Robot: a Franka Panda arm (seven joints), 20 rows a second.
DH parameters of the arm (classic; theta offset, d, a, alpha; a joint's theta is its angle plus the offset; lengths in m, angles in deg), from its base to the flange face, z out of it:
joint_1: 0 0.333 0 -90
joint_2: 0 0 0 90
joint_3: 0 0.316 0.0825 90
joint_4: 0 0 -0.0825 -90
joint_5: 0 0.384 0 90
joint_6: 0 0 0.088 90
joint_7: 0 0.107 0 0
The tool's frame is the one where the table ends.
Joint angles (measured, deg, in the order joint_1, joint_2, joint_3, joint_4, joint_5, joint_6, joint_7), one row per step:
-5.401 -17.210 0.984 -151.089 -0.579 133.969 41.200
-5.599 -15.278 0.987 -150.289 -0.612 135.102 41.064
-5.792 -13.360 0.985 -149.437 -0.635 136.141 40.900
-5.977 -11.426 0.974 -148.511 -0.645 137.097 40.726
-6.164 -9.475 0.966 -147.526 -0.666 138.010 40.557
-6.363 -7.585 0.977 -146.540 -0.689 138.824 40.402
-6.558 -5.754 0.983 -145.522 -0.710 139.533 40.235
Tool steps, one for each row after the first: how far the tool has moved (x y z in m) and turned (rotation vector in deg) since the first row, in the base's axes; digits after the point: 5 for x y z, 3 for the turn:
0.00673 -0.00189 -0.00625 0.016 -0.001 -0.018
0.01345 -0.00382 -0.01244 0.042 0.026 -0.017
0.02031 -0.00581 -0.01865 0.082 0.077 -0.017
0.02731 -0.00786 -0.02494 0.114 0.129 -0.015
0.03402 -0.00988 -0.03121 0.145 0.218 -0.020
0.04062 -0.01194 -0.03725 0.179 0.321 -0.017

